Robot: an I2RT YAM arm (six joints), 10 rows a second.
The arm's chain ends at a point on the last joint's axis. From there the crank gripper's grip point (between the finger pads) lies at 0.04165 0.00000 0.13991 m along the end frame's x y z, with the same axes.
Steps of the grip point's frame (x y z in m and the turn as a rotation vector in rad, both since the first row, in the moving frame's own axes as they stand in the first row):
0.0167, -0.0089, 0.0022, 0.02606, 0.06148, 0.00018
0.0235, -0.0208, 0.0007, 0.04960, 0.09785, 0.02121
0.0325, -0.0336, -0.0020, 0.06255, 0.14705, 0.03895
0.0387, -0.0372, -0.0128, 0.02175, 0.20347, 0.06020
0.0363, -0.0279, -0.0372, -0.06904, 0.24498, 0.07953
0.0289, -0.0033, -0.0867, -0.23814, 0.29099, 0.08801
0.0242, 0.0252, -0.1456, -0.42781, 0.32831, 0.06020
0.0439, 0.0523, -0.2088, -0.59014, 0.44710, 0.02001
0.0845, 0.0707, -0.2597, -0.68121, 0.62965, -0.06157
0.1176, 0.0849, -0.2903, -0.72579, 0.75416, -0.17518
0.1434, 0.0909, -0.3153, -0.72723, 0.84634, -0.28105
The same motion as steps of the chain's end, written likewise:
0.0082, -0.0053, 0.0051, 0.02606, 0.06148, 0.00018
0.0100, -0.0150, 0.0056, 0.04960, 0.09785, 0.02121
0.0123, -0.0271, 0.0058, 0.06255, 0.14705, 0.03895
0.0113, -0.0376, -0.0015, 0.02175, 0.20347, 0.06020
0.0042, -0.0417, -0.0225, -0.06904, 0.24498, 0.07953
-0.0075, -0.0397, -0.0647, -0.23814, 0.29099, 0.08801
-0.0155, -0.0326, -0.1122, -0.42781, 0.32831, 0.06020
-0.0083, -0.0190, -0.1550, -0.59014, 0.44710, 0.02001
0.0136, 0.0016, -0.1819, -0.68121, 0.62965, -0.06157
0.0341, 0.0261, -0.1972, -0.72579, 0.75416, -0.17518
0.0515, 0.0458, -0.2132, -0.72723, 0.84634, -0.28105

